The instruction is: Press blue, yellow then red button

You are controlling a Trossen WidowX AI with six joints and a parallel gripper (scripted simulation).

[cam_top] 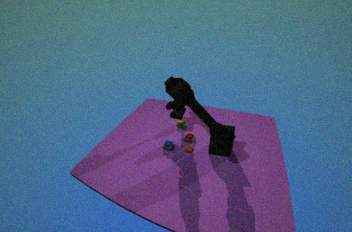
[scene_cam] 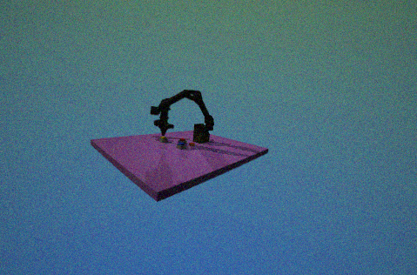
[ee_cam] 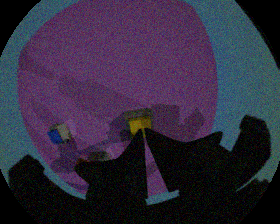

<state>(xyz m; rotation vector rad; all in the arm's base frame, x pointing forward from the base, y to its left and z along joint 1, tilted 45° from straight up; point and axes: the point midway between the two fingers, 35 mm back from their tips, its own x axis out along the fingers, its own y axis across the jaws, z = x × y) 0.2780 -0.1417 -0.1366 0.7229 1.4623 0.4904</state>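
My gripper tip is now 20 mm above the yellow button. Also, from my gripper tip: blue button: 20 mm ahead, 210 mm to the left, 20 mm below; red button: 80 mm behind, 130 mm to the left, 20 mm below; orange block: 100 mm behind, 220 mm to the left, 40 mm below.
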